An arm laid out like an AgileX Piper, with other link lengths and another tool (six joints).
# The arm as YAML. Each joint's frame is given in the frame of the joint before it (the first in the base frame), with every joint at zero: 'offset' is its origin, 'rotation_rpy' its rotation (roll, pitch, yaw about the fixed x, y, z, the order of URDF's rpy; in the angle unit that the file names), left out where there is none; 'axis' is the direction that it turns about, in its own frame. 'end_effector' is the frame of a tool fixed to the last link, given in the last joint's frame.
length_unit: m
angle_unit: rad
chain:
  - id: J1
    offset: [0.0, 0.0, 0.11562]
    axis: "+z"
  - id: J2
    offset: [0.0, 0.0, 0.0]
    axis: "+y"
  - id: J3
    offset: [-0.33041, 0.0, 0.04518]
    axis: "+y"
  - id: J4
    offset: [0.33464, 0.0, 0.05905]
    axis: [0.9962, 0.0, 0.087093]
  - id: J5
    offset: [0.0, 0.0, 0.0]
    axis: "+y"
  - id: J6
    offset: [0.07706, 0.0, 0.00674]
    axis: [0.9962, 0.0, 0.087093]
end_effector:
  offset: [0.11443, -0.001, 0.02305]
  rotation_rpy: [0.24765, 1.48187, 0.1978]
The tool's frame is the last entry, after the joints.
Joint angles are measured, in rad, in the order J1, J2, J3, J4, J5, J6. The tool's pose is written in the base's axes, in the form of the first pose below.
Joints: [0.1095, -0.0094, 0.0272, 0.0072, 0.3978, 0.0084]
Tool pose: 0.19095 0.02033 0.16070 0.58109 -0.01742 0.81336 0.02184
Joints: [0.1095, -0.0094, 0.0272, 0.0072, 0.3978, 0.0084]
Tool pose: 0.19095 0.02033 0.16070 0.58109 -0.01742 0.81336 0.02184
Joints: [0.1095, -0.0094, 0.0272, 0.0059, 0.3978, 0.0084]
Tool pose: 0.19096 0.02025 0.16070 0.58114 -0.01776 0.81333 0.02129
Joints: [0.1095, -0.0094, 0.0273, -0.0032, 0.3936, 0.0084]
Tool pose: 0.19123 0.01971 0.16145 0.58313 -0.02004 0.81194 0.01757
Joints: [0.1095, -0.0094, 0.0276, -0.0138, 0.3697, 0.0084]
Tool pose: 0.19242 0.01924 0.16580 0.59299 -0.02236 0.80478 0.01395
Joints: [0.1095, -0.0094, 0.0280, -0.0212, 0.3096, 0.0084]
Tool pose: 0.19478 0.01931 0.17701 0.61691 -0.02325 0.78658 0.01307
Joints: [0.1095, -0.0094, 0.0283, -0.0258, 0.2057, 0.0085]
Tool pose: 0.19720 0.01987 0.19683 0.65682 -0.02266 0.75356 0.01513
